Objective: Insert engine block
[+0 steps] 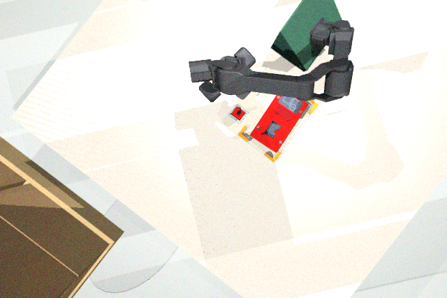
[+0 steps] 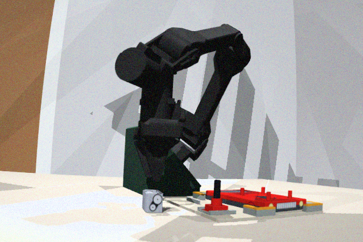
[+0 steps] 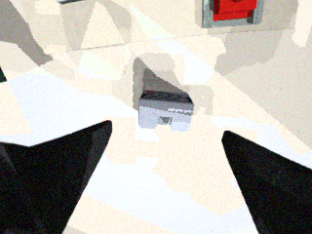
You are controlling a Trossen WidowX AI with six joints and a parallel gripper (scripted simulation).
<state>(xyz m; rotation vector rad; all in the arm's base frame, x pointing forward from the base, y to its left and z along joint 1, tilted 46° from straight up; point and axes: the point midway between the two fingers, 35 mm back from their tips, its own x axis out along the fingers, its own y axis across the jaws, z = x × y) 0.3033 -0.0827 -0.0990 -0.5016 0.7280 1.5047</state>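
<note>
Right now my gripper tip is 3 cm above the engine block. The rest, counted from my gripper tip: black peg 10 cm to the left, 6 cm ahead, 2 cm below.
</note>
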